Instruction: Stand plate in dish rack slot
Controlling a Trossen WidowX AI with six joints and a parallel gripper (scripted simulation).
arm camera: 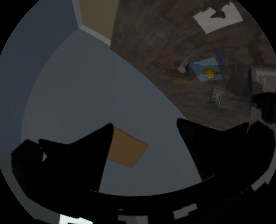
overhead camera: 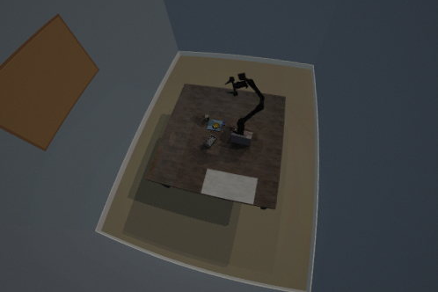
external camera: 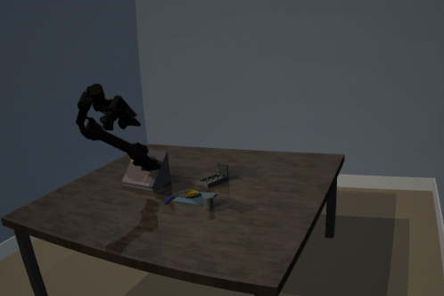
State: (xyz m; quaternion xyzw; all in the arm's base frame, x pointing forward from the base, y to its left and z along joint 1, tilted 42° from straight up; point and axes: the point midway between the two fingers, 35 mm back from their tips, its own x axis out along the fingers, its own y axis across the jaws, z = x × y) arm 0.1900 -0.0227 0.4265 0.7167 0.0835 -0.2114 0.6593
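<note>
The yellow plate lies 70 mm ahead of my gripper tip, 210 mm to the left of it and 380 mm below it. Also, from my gripper tip: white cup 200 mm ahead, 140 mm to the left, 370 mm below; then blue spoon 10 mm behind, 150 mm to the left, 390 mm below; then blue cloth 90 mm ahead, 210 mm to the left, 390 mm below.
</note>
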